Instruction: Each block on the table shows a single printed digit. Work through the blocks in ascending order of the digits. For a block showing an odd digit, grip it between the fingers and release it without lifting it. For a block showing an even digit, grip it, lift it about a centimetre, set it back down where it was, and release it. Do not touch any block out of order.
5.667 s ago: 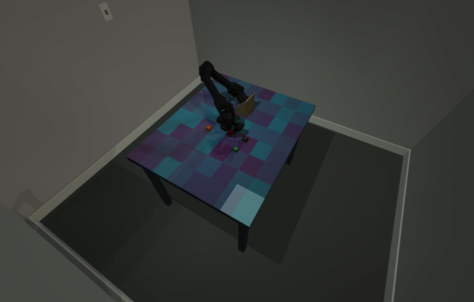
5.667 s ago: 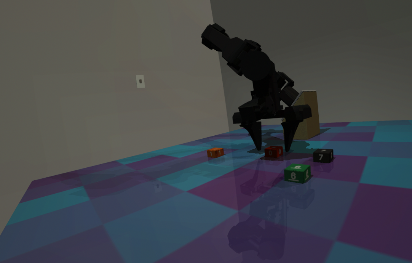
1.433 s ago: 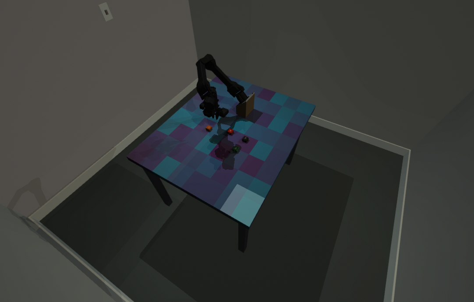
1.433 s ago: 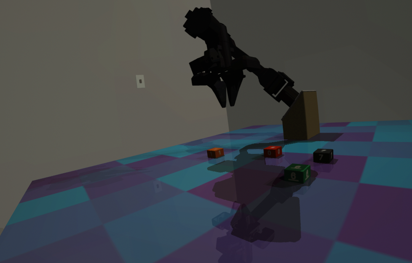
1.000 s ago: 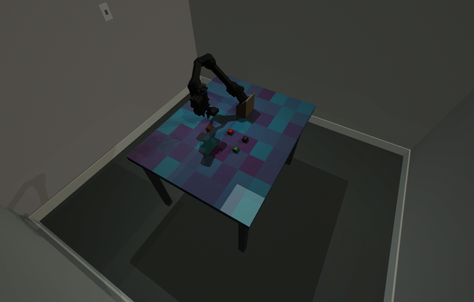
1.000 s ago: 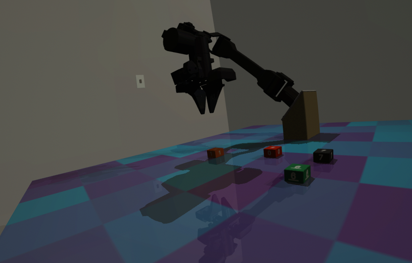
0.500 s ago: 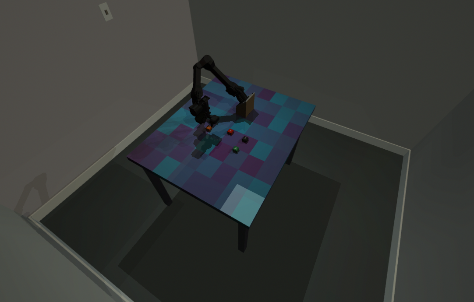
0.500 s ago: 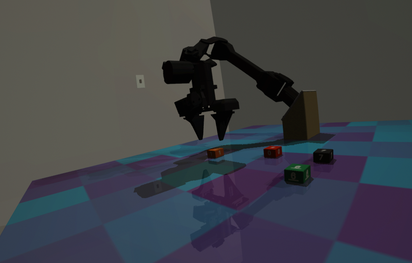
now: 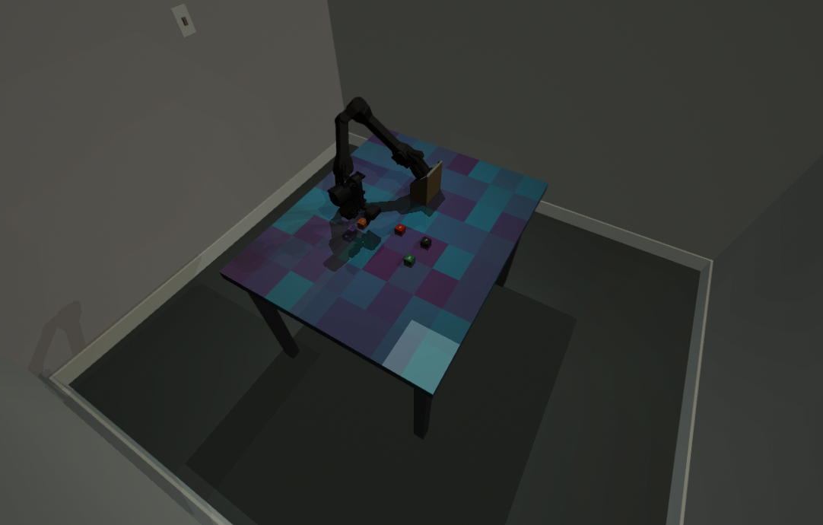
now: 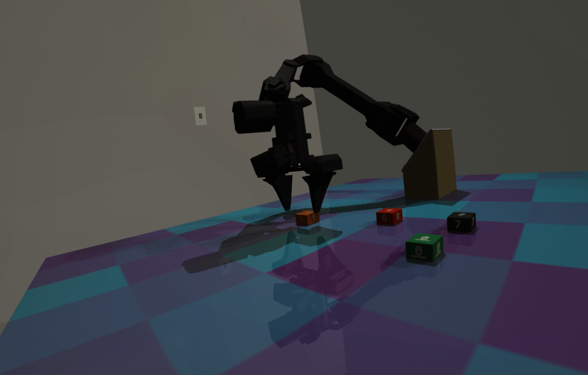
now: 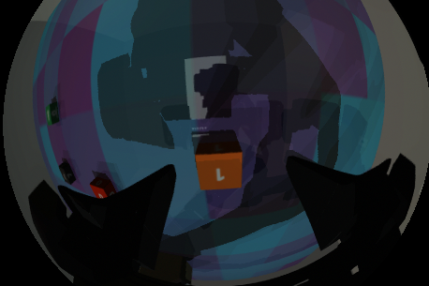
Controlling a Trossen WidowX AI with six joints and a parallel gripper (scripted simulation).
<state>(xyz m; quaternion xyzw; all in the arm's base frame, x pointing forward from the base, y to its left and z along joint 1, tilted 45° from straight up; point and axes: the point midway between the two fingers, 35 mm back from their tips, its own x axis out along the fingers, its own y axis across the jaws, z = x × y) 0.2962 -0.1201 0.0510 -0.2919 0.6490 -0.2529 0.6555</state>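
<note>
Right now my gripper tip is 1 cm to the right of the orange block, 1 cm past it and 1 cm above it. Also, from my gripper tip: green block (27 cm to the left, 5 cm ahead, 1 cm below); black block (28 cm to the left, 6 cm behind, 1 cm below); red block (16 cm to the left, 6 cm behind, 1 cm below).
</note>
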